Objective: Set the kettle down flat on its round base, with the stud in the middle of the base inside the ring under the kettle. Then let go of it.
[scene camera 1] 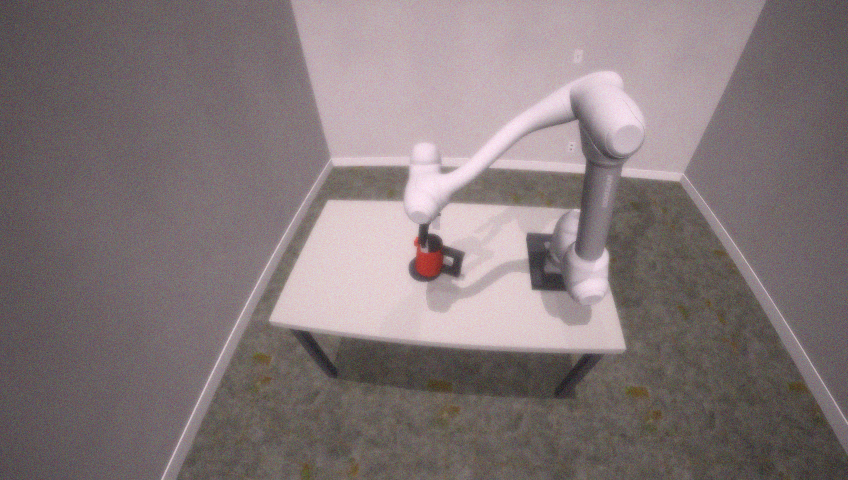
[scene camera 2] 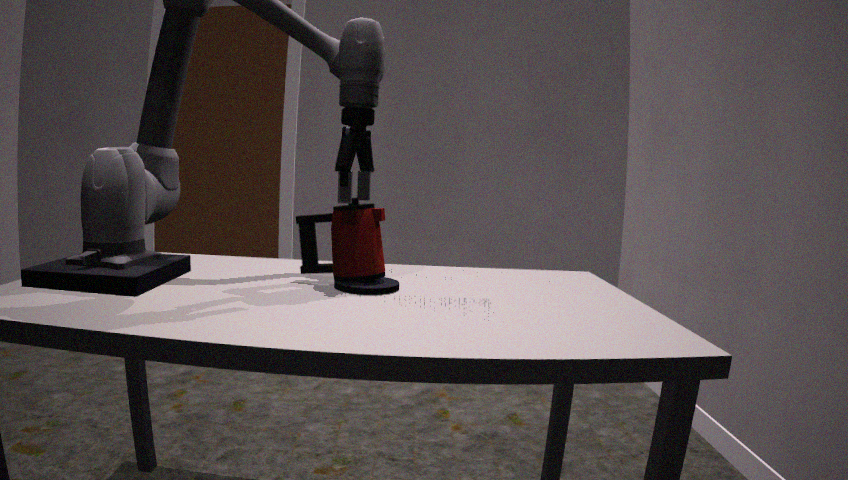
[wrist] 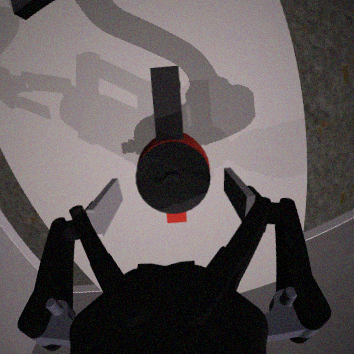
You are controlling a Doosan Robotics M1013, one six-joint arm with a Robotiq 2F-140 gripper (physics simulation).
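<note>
The red kettle [scene camera 1: 429,264] [scene camera 2: 358,245] [wrist: 172,197] has a black lid and a black handle [scene camera 1: 458,265] [scene camera 2: 308,245] [wrist: 167,100]. It stands roughly upright on the dark round base [scene camera 1: 413,271] [scene camera 2: 389,286], off-centre toward the handle side. In the second scene view, the base sticks out on the spout side and lines up with the kettle on the handle side. The stud and ring are hidden; I cannot tell whether the bottom is flat. My gripper [scene camera 1: 430,236] [scene camera 2: 354,191] [wrist: 171,184] is open above the lid, with gaps on both sides in the wrist view.
The kettle's base stands on the white table [scene camera 1: 351,285] [scene camera 2: 505,321] [wrist: 270,50]. The arm's dark mounting plate [scene camera 1: 538,276] [scene camera 2: 89,282] is on the handle side. The handle reaches toward the arm. Walls surround the table.
</note>
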